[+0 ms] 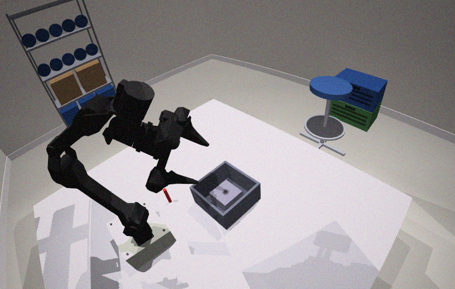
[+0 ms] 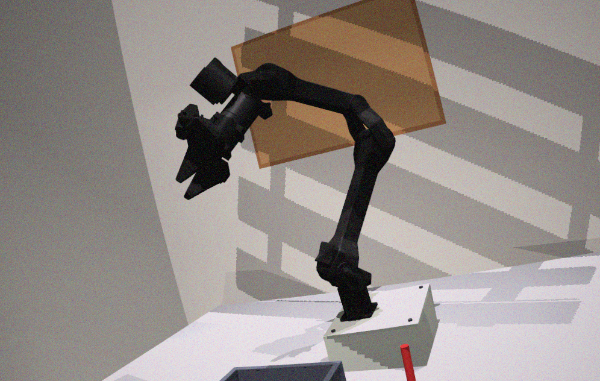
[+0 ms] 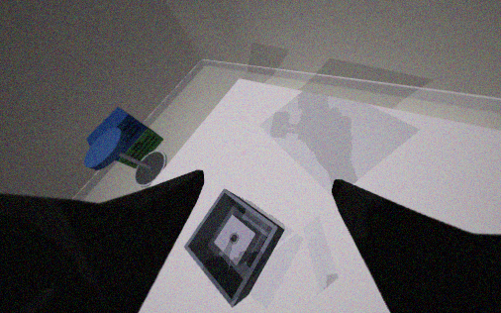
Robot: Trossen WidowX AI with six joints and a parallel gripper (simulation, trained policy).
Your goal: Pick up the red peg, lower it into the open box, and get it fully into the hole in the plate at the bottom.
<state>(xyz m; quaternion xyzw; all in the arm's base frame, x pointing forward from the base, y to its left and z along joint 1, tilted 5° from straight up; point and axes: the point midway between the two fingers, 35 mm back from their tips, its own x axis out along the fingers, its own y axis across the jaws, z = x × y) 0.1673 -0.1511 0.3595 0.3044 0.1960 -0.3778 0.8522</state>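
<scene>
Right now my gripper tip is 360 mm above the red peg, 310 mm to the right of it and 40 mm past it. Also, from my gripper tip: pale plate (360 mm below, 140 mm to the left, 130 mm ahead); then dark grey box (380 mm below, 140 mm to the left, 130 mm ahead).
</scene>
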